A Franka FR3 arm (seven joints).
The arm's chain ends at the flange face. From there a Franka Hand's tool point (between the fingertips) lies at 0.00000 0.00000 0.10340 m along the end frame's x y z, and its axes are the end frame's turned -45 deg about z.
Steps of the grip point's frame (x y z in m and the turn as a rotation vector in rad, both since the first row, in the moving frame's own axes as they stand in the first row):
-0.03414 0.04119 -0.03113 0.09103 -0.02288 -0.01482
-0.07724 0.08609 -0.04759 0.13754 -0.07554 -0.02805
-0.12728 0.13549 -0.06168 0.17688 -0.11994 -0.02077
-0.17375 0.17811 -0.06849 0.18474 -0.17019 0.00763
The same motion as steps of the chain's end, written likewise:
0.01334 0.05818 -0.03067 0.04819 -0.08055 -0.01482
0.02183 0.11979 -0.04632 0.04384 -0.15067 -0.02805
0.02738 0.18971 -0.05933 0.04026 -0.20988 -0.02077
0.02876 0.24995 -0.06525 0.01029 -0.25097 0.00763

